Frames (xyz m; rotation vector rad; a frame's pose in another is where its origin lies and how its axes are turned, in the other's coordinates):
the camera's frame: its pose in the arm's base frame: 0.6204 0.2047 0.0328 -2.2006 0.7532 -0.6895
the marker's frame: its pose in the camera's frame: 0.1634 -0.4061 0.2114 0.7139 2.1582 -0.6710
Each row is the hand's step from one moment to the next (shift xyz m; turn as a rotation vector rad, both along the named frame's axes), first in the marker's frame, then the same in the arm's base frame.
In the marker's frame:
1: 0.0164 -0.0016 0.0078 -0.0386 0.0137 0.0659
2: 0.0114 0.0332 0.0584 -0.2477 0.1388 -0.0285
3: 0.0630 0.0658 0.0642 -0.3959 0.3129 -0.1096
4: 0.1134 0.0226 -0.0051 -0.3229 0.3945 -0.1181
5: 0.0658 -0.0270 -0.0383 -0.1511 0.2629 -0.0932
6: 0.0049 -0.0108 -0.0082 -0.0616 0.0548 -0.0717
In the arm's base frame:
1: -0.0150 -0.0021 0.0101 0.0496 -0.0221 0.0554
2: 0.0010 -0.0456 0.0506 0.2517 -0.0987 -0.0915
3: -0.0459 -0.0848 0.0559 0.4004 -0.2330 -0.2282
4: -0.1103 -0.0348 0.0053 0.3347 -0.3194 -0.2447
5: -0.0732 0.0260 -0.0222 0.1577 -0.2177 -0.1684
6: -0.0071 0.0116 -0.0049 0.0543 -0.0310 -0.0896

